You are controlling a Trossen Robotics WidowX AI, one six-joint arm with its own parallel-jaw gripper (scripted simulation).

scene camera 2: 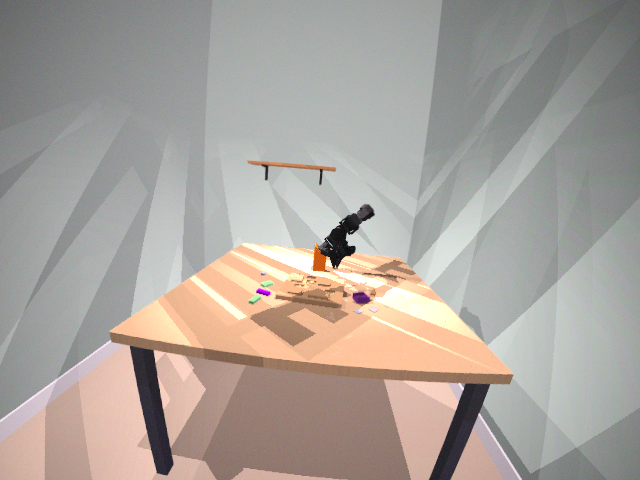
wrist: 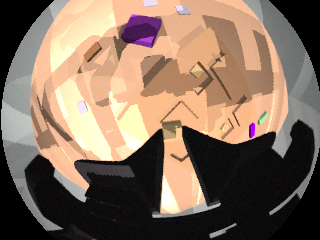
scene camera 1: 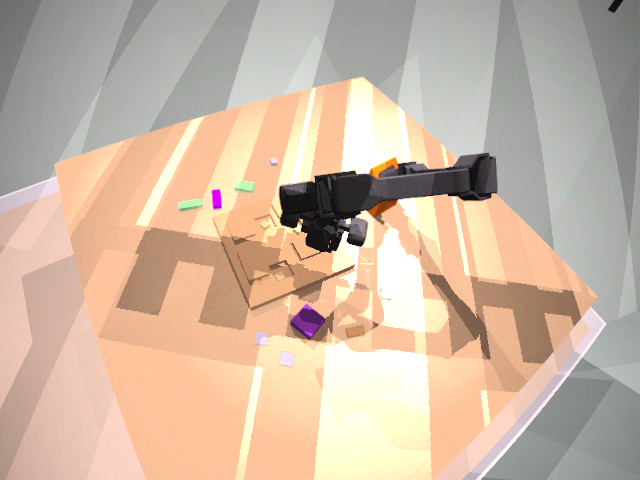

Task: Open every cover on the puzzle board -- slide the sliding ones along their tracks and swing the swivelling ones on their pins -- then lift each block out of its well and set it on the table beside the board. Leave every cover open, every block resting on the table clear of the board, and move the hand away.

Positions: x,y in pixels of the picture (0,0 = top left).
Labels:
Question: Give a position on a tan puzzle board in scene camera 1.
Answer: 274,243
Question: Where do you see a tan puzzle board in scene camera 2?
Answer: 337,285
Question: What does my gripper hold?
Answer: A tan block.

